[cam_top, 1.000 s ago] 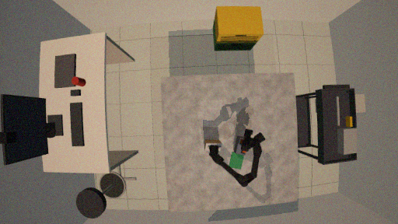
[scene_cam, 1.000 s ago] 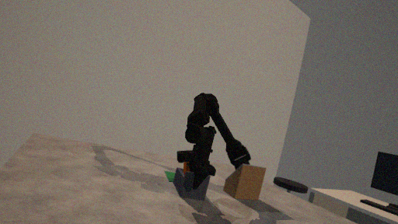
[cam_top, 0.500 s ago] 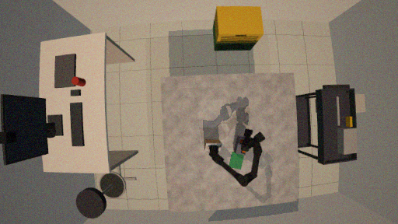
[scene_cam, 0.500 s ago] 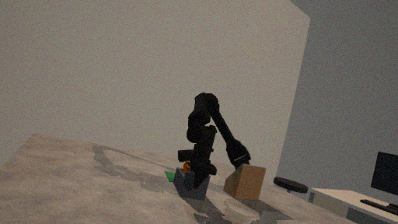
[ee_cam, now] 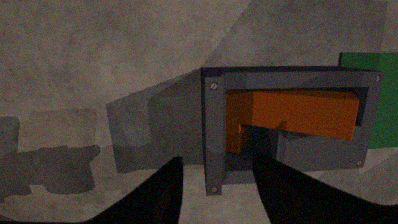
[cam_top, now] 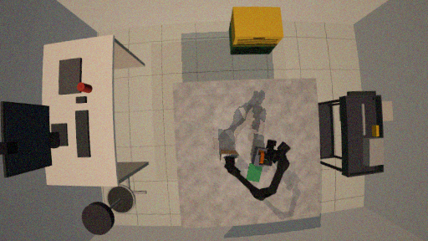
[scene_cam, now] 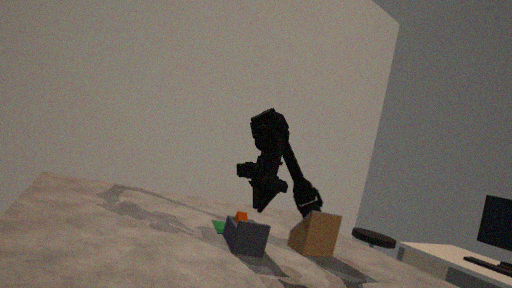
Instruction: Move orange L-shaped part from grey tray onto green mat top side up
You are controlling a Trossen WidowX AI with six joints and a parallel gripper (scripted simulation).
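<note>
Right now my gripper tip is 80 mm above the orange L-shaped part, 50 mm to the left of it and 10 mm past it. Round my gripper tip: green mat: 220 mm to the right, 140 mm below, 30 mm behind.
</note>
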